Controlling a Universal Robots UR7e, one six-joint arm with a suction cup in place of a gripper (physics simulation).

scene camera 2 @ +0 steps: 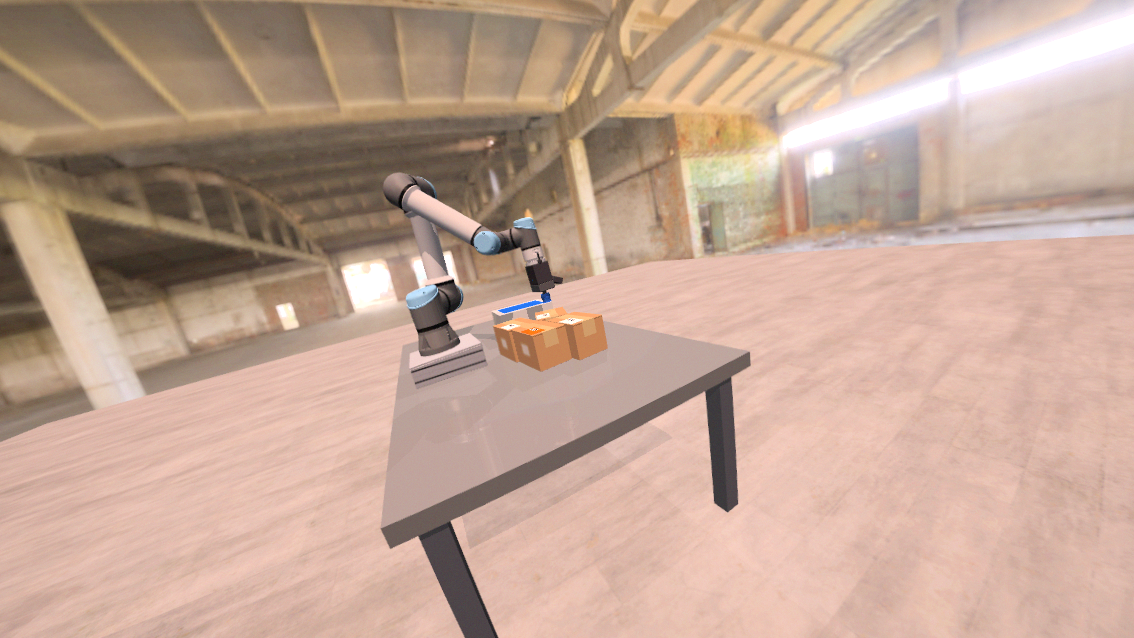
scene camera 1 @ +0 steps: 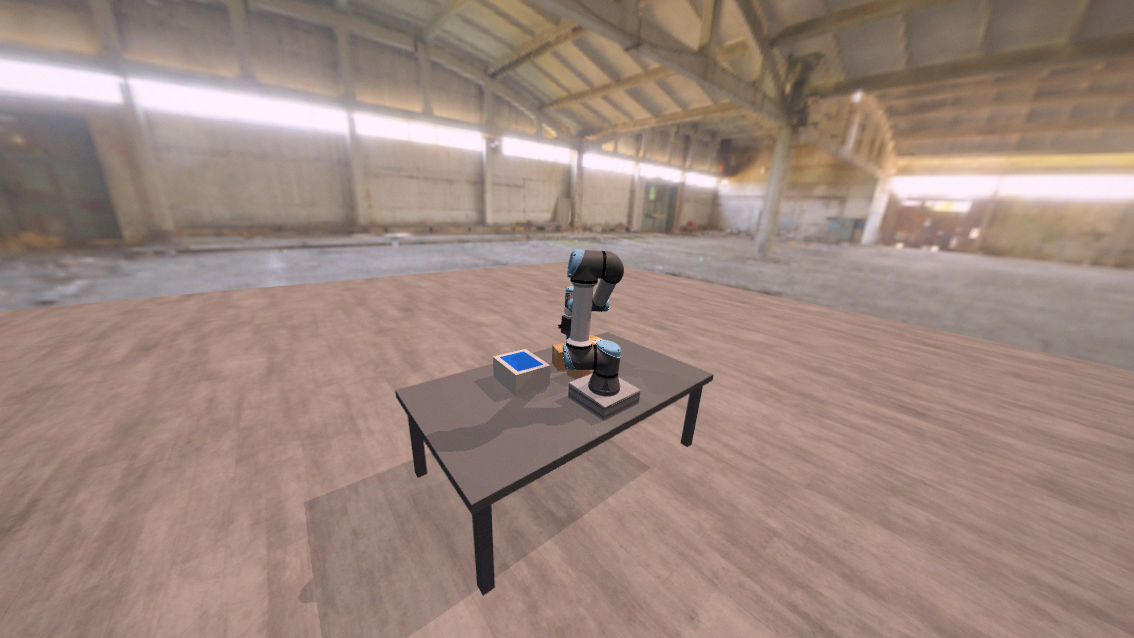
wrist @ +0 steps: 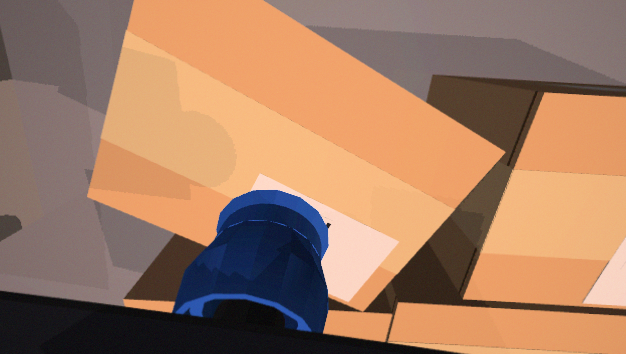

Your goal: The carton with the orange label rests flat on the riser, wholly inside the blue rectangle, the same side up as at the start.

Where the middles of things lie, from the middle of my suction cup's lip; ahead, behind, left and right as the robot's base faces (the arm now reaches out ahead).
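Riser (scene camera 1: pixel 521 372): 11 cm below my suction cup, 33 cm to the left of it.
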